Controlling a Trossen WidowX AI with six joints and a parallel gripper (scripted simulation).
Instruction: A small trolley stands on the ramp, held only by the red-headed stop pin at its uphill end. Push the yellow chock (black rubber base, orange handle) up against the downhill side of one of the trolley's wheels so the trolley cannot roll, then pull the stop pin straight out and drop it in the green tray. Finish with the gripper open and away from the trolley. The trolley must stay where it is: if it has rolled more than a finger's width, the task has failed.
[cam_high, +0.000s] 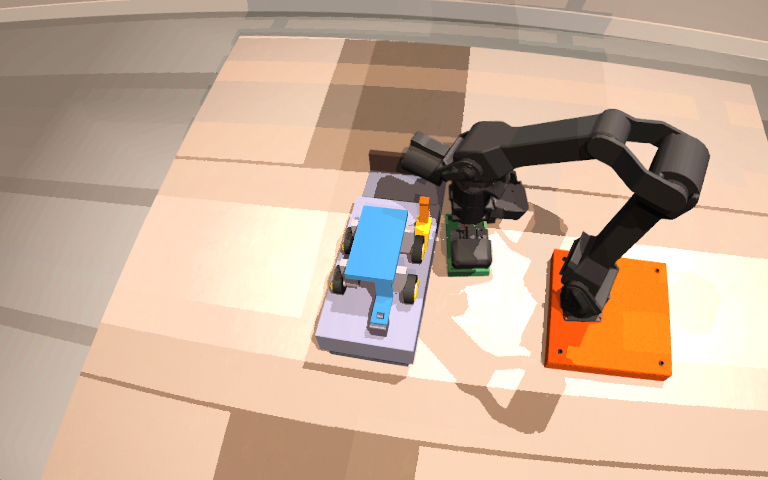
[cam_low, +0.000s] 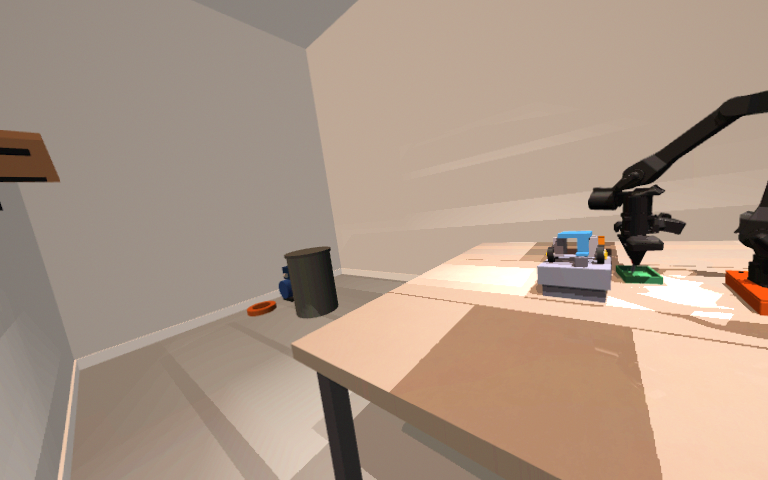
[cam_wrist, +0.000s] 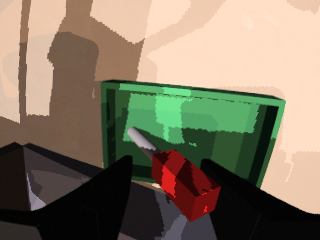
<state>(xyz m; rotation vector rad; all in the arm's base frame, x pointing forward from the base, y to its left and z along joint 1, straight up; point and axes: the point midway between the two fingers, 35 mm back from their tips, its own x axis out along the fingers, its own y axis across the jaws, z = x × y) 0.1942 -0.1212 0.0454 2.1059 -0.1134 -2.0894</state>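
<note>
Right now my gripper tip is right at the red-headed stop pin. Also, from my gripper tip: grey ramp: 140 mm ahead, 90 mm to the left; green tray: 10 mm to the left, 50 mm below; yellow chock: 70 mm ahead, 20 mm to the left, 40 mm above.
</note>
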